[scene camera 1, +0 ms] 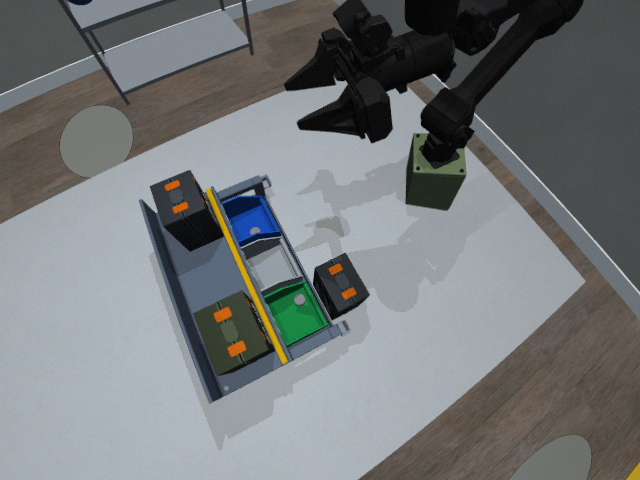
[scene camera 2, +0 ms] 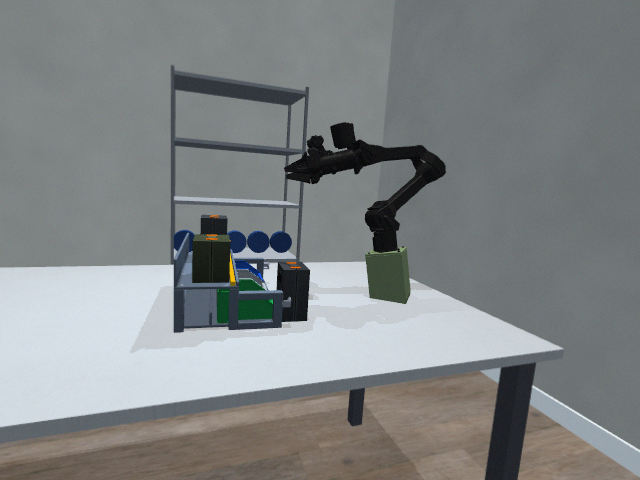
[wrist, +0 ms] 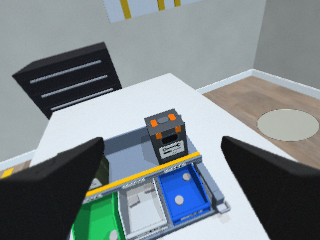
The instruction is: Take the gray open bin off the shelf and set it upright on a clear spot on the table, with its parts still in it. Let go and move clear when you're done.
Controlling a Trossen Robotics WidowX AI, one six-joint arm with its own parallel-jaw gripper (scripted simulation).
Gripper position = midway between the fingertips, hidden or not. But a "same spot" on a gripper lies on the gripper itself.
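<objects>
My gripper is visible in scene camera 1, in scene camera 2 and in the wrist view (163,141). On my gripper, (scene camera 1: 346,115) and (scene camera 2: 304,165) are the same spot.
</objects>
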